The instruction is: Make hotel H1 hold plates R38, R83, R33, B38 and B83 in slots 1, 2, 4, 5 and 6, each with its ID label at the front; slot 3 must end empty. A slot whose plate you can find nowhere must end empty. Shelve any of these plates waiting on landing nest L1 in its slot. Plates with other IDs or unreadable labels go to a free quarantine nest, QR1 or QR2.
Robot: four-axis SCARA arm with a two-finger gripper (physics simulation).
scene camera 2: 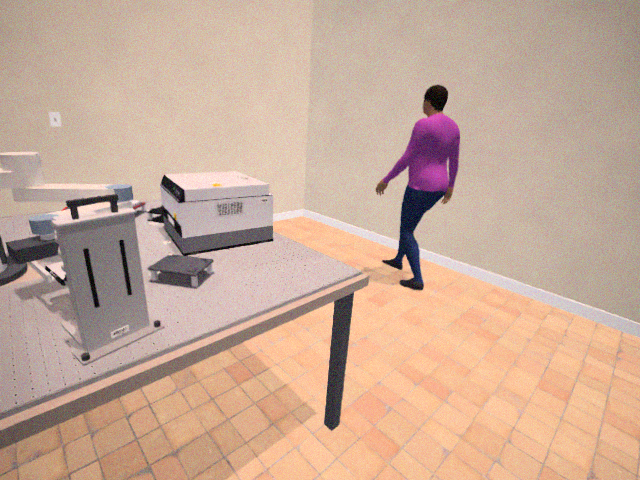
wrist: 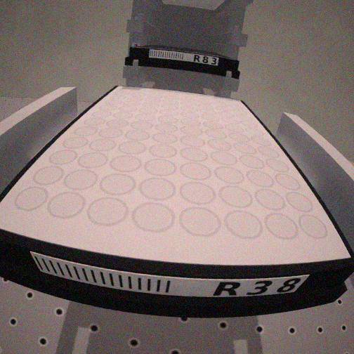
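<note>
My gripper (wrist: 178, 113) is shut on plate R38 (wrist: 160, 187), one finger along each side. The plate is white-topped with faint circles and a black edge; its barcode and R38 label face the wrist camera. Hotel H1 (scene camera 2: 105, 279) (wrist: 190, 30) is a grey tower with a black handle, at the left in the scene view and straight beyond the held plate in the wrist view. Plate R83 (wrist: 180, 57) sits low in it, label facing the camera. The held plate's far end is in line with the hotel below R83 and hides the hotel's bottom; whether they overlap, I cannot tell.
A white and grey instrument (scene camera 2: 222, 211) stands at the back of the perforated table (scene camera 2: 289, 268). A low dark nest (scene camera 2: 180, 264) stands between it and the hotel; its label is not readable. The pale arm (scene camera 2: 67, 192) reaches behind the hotel. A person (scene camera 2: 434, 155) is beyond the table.
</note>
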